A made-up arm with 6 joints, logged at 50 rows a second.
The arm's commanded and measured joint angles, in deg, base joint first. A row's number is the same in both.
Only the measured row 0 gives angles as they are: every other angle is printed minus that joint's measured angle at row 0.
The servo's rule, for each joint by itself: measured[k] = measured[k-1] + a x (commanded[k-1-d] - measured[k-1]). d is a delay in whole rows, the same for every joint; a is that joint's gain. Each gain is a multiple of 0.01, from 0.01 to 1. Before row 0 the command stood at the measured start. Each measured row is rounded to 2 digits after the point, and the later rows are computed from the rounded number. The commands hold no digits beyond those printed.
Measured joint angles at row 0:
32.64 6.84 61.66 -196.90 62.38 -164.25
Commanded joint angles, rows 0 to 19:
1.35 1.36 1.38 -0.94 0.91 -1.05
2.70 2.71 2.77 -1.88 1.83 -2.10
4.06 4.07 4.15 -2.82 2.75 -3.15
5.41 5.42 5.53 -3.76 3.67 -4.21
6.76 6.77 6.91 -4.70 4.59 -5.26
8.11 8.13 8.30 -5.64 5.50 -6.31
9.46 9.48 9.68 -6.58 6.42 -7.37
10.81 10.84 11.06 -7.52 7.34 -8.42
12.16 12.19 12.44 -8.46 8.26 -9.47
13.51 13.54 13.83 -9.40 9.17 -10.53
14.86 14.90 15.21 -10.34 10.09 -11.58
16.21 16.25 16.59 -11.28 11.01 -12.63
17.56 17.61 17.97 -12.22 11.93 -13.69
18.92 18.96 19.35 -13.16 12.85 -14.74
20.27 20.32 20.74 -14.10 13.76 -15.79
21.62 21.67 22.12 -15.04 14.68 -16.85
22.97 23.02 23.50 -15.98 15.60 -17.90
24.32 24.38 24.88 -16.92 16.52 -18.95
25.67 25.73 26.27 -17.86 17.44 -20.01
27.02 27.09 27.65 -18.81 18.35 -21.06
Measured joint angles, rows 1 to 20:
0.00 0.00 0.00 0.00 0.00 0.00
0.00 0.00 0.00 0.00 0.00 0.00
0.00 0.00 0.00 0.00 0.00 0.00
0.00 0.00 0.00 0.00 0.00 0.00
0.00 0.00 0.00 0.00 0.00 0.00
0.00 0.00 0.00 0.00 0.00 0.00
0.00 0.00 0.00 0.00 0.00 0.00
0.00 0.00 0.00 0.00 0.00 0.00
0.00 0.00 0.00 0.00 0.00 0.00
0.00 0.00 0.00 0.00 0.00 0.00
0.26 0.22 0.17 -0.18 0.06 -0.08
0.72 0.62 0.48 -0.50 0.18 -0.24
1.35 1.17 0.92 -0.94 0.36 -0.47
2.12 1.85 1.47 -1.48 0.59 -0.77
3.00 2.64 2.12 -2.09 0.87 -1.13
3.97 3.52 2.86 -2.76 1.19 -1.54
5.01 4.47 3.68 -3.49 1.56 -2.01
6.11 5.49 4.57 -4.26 1.96 -2.52
7.26 6.56 5.51 -5.06 2.40 -3.08
8.45 7.68 6.51 -5.88 2.87 -3.68
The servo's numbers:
d 10
a 0.19 0.16 0.12 0.19 0.07 0.08

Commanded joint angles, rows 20 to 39:
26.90 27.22 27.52 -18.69 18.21 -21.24
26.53 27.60 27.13 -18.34 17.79 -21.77
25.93 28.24 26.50 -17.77 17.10 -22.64
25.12 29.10 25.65 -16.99 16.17 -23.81
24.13 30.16 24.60 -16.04 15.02 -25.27
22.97 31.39 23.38 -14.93 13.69 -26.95
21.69 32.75 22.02 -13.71 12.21 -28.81
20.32 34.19 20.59 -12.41 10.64 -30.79
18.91 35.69 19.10 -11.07 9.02 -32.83
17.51 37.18 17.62 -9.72 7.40 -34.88
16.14 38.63 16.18 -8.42 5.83 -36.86
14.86 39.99 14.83 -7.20 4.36 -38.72
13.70 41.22 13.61 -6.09 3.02 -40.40
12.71 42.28 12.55 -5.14 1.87 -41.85
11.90 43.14 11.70 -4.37 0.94 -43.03
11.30 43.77 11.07 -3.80 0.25 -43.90
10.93 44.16 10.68 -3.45 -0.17 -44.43
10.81 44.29 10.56 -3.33 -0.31 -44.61
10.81 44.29 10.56 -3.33 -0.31 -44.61
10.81 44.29 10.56 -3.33 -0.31 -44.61
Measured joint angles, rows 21 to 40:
9.67 8.84 7.55 -6.73 3.38 -4.31
10.91 10.03 8.63 -7.59 3.91 -4.98
12.17 11.24 9.75 -8.47 4.47 -5.68
13.45 12.48 10.90 -9.36 5.06 -6.40
14.75 13.73 12.08 -10.26 5.67 -7.15
16.06 15.00 13.28 -11.17 6.30 -7.93
17.37 16.28 14.51 -12.08 6.95 -8.73
18.69 17.58 15.75 -13.00 7.62 -9.55
20.02 18.88 17.01 -13.92 8.31 -10.39
21.35 20.19 18.29 -14.85 9.01 -11.24
22.40 21.31 19.40 -15.58 9.65 -12.04
23.18 22.32 20.33 -16.10 10.22 -12.82
23.70 23.27 21.07 -16.42 10.70 -13.61
23.97 24.20 21.62 -16.53 11.08 -14.43
24.00 25.15 21.98 -16.44 11.36 -15.30
23.80 26.15 22.15 -16.15 11.52 -16.23
23.40 27.21 22.13 -15.69 11.57 -17.24
22.81 28.33 21.95 -15.07 11.50 -18.32
22.07 29.51 21.61 -14.31 11.33 -19.48
21.20 30.74 21.13 -13.44 11.05 -20.71

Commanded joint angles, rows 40 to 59:
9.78 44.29 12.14 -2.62 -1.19 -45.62
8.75 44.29 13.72 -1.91 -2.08 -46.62
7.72 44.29 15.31 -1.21 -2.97 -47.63
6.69 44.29 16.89 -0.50 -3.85 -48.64
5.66 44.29 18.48 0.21 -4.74 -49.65
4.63 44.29 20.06 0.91 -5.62 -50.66
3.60 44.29 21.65 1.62 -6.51 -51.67
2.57 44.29 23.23 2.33 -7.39 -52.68
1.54 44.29 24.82 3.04 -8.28 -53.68
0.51 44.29 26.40 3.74 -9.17 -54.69
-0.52 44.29 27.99 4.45 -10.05 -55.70
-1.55 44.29 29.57 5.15 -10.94 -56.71
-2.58 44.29 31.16 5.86 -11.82 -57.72
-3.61 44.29 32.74 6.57 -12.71 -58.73
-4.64 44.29 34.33 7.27 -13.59 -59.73
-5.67 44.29 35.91 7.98 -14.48 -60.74
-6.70 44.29 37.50 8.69 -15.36 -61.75
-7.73 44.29 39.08 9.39 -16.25 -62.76
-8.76 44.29 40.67 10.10 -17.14 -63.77
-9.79 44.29 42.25 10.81 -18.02 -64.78
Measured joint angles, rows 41 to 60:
20.24 32.00 20.54 -12.49 10.68 -22.00
19.22 33.28 19.85 -11.48 10.24 -23.34
18.17 34.55 19.10 -10.46 9.73 -24.70
17.13 35.79 18.31 -9.45 9.18 -26.07
16.14 36.97 17.52 -8.48 8.60 -27.43
15.22 38.06 16.75 -7.59 8.02 -28.75
14.40 39.04 16.02 -6.80 7.45 -30.00
13.72 39.88 15.36 -6.14 6.91 -31.17
13.17 40.59 14.78 -5.61 6.40 -32.25
12.72 41.18 14.27 -5.18 5.93 -33.24
12.16 41.68 14.01 -4.69 5.43 -34.23
11.51 42.10 13.98 -4.16 4.90 -35.22
10.79 42.45 14.14 -3.60 4.35 -36.21
10.01 42.74 14.47 -3.01 3.78 -37.20
9.18 42.99 14.95 -2.40 3.18 -38.20
8.32 43.20 15.56 -1.77 2.56 -39.20
7.42 43.37 16.29 -1.13 1.93 -40.20
6.50 43.52 17.12 -0.47 1.28 -41.20
5.56 43.64 18.04 0.20 0.61 -42.20
4.60 43.74 19.04 0.87 -0.07 -43.20

